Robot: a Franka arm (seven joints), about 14 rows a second.
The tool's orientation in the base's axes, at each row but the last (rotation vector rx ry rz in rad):
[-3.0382, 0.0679, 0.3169]
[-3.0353, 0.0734, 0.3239]
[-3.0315, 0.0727, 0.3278]
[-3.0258, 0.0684, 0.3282]
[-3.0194, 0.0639, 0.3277]
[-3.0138, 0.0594, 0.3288]
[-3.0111, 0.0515, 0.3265]
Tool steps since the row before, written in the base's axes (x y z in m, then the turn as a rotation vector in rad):
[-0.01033, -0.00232, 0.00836, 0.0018, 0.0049, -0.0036]
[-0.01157, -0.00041, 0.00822, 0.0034, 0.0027, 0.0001]
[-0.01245, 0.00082, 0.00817, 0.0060, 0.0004, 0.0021]
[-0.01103, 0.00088, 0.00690, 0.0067, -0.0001, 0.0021]
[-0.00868, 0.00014, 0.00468, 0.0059, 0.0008, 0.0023]
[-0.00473, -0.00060, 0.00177, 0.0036, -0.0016, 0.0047]
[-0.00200, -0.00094, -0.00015, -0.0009, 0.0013, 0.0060]
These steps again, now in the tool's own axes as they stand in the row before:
[-0.01175, 0.00218, -0.00625, 0.0023, -0.0047, 0.0036]
[-0.01303, 0.00039, -0.00563, 0.0032, -0.0029, -0.0006]
[-0.01394, -0.00081, -0.00524, 0.0054, -0.0009, -0.0033]
[-0.01228, -0.00090, -0.00428, 0.0061, -0.0005, -0.0035]
[-0.00949, -0.00014, -0.00269, 0.0052, -0.0013, -0.0034]
[-0.00498, 0.00065, -0.00078, 0.0025, 0.0009, -0.0055]
[-0.00190, 0.00104, 0.00046, -0.0022, -0.0019, -0.0055]

